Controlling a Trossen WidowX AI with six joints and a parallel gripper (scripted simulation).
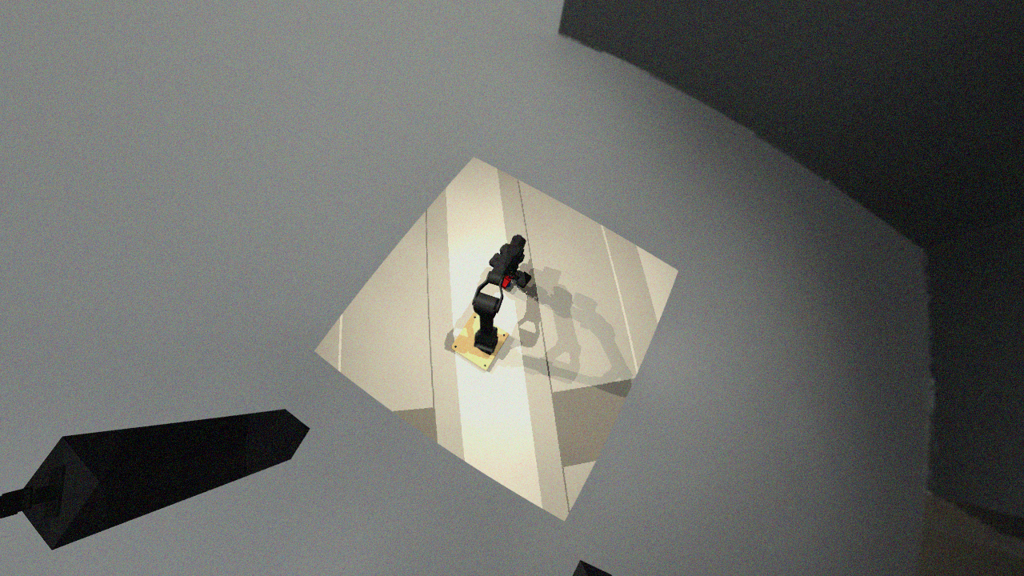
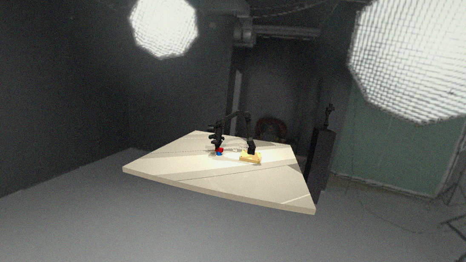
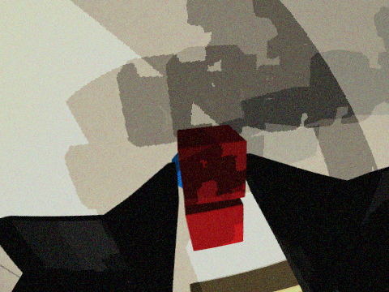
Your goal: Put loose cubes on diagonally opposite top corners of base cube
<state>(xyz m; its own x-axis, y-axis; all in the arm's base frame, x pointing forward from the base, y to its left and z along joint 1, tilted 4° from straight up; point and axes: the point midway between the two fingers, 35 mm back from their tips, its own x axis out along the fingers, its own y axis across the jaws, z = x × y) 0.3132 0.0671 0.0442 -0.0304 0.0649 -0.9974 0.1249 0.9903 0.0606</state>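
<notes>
Now: the blue base cube 20 mm behind my gripper tip and 40 mm below it.
</notes>
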